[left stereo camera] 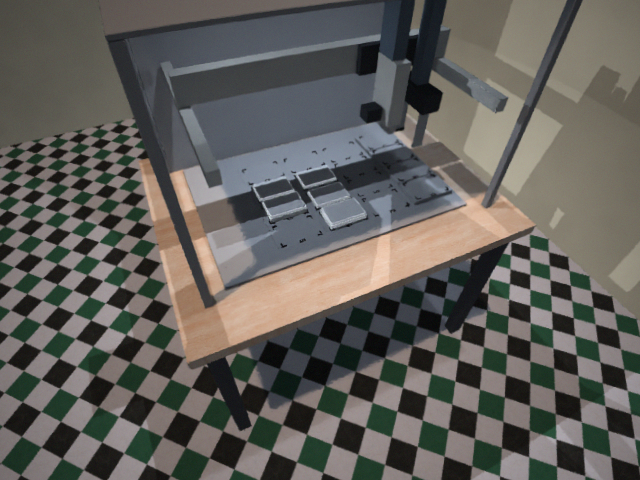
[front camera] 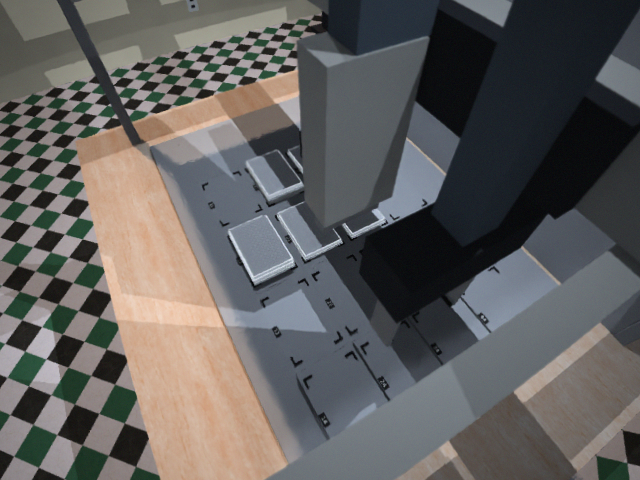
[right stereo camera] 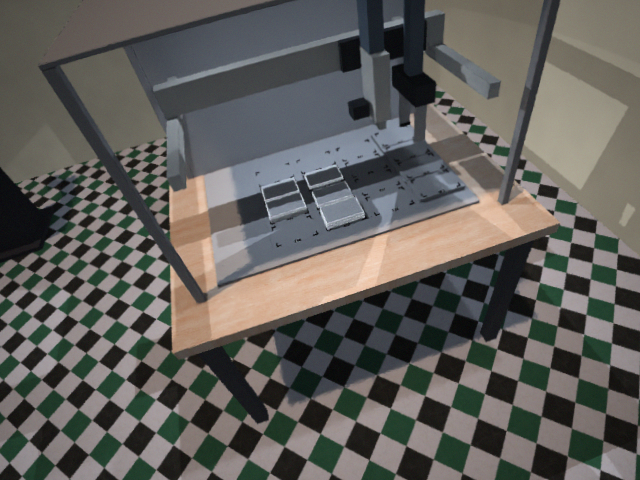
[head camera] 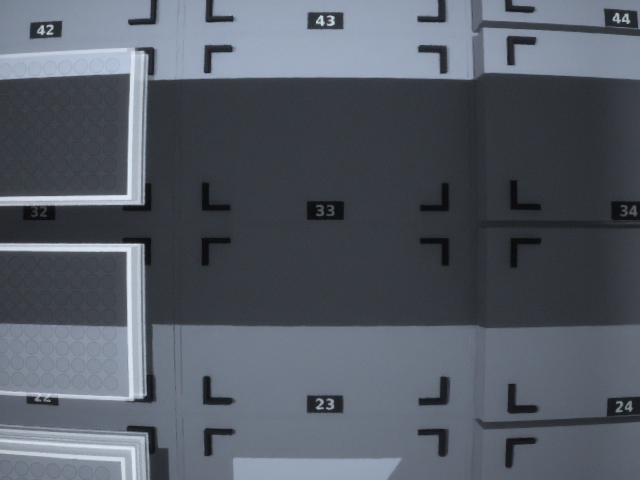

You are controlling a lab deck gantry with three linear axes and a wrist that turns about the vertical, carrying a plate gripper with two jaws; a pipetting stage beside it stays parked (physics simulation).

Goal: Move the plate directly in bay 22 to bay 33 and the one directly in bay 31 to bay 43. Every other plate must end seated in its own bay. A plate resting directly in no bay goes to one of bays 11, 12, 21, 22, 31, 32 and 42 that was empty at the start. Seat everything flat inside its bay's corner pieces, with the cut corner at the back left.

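Frame: origin at the robot's base, x ahead, y left, z up, level; millimetres.
Seen in the pictures: gripper, fingertip midpoint: [left stereo camera: 407,137] [right stereo camera: 411,132]; robot's base, origin of the base link: [left stereo camera: 283,246] [front camera: 203,186] [right stereo camera: 277,246].
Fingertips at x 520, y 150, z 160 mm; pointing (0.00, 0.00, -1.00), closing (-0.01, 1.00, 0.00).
Pixels of each thing's top centre, then the offset from my fingertips to it. "*": a spot on its surface instead.
- head view bay 33, surface spot: [head camera: 325,210] * dx -128, dy +61, dz -160 mm
- bay 43, surface spot: [head camera: 325,20] * dx -128, dy +168, dz -160 mm
- bay 22 plate, middle of its top: [head camera: 23,322] [front camera: 308,225] [right stereo camera: 332,192] [left stereo camera: 329,193] dx -292, dy +0, dz -146 mm
- bay 32 plate, middle of its top: [head camera: 24,125] [front camera: 352,205] [left stereo camera: 316,175] [right stereo camera: 323,175] dx -292, dy +107, dz -146 mm
- bay 12 plate, middle of its top: [front camera: 259,243] [right stereo camera: 341,209] [left stereo camera: 343,210] dx -292, dy -107, dz -132 mm
- bay 21, surface spot: [front camera: 273,175] [right stereo camera: 288,204] * dx -444, dy -5, dz -133 mm
- bay 31, surface spot: [left stereo camera: 272,189] [right stereo camera: 278,190] * dx -462, dy +97, dz -145 mm
- Bay 23, surface spot: [head camera: 325,404] * dx -128, dy -47, dz -160 mm
- including 24, surface spot: [head camera: 623,406] * dx +36, dy -46, dz -145 mm
My gripper [front camera: 421,322] [right stereo camera: 412,132] is open, its jaws apart and holding no plate, raised over the deck's right part. In the head view bay 33 [head camera: 325,210] and bay 43 [head camera: 325,20] hold no plate. The bay 22 plate [front camera: 309,229] [head camera: 62,320] [left stereo camera: 329,194] and the bay 32 plate [front camera: 364,222] [head camera: 62,134] [left stereo camera: 316,177] lie flat. The bay 12 plate [front camera: 261,248] [head camera: 56,469] [left stereo camera: 343,211] looks taller, like two stacked. Plates lie at bay 21 [front camera: 273,175] [right stereo camera: 285,205] and bay 31 [left stereo camera: 272,189] [right stereo camera: 280,189]. Cut corners are too small to judge.
The parked pipetting stage [front camera: 361,134] [left stereo camera: 391,93] [right stereo camera: 375,87] hangs close beside the gripper, left of it in the stereo views. The gantry beam [left stereo camera: 268,67] crosses behind the deck. Bay 23 [head camera: 325,404] holds no plate. Raised bays, including 24 [head camera: 623,406] and 34 [head camera: 627,210], lie at the right.
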